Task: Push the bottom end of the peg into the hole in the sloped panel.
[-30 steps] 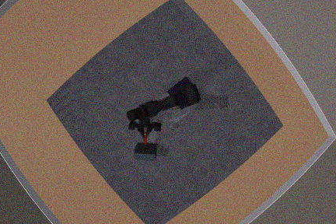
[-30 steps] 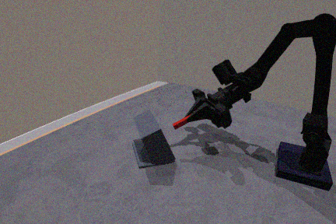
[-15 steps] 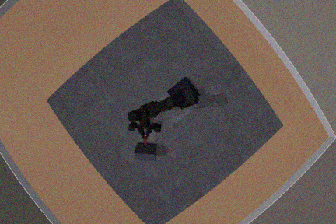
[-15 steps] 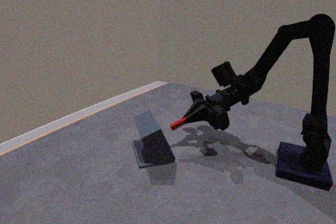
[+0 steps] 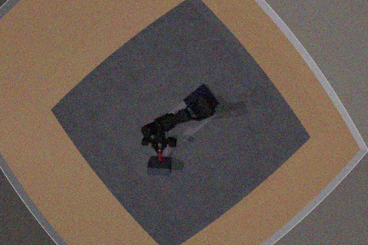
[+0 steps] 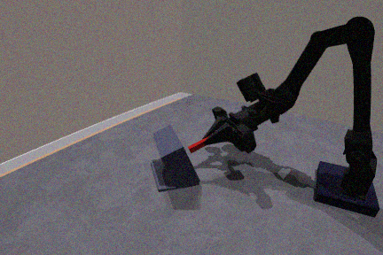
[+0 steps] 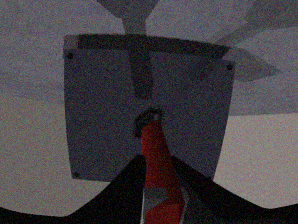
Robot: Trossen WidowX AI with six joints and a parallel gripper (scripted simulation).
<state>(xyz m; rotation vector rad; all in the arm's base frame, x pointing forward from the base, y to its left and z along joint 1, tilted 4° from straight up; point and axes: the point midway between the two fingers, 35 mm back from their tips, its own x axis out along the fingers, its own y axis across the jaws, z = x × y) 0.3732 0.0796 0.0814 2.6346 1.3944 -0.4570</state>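
My gripper tip is 10 mm to the left of the red peg, 10 mm below it and 10 mm past it. The rest, counted from my gripper tip: sloped grey panel: 60 mm to the left, 40 mm ahead, 30 mm below.
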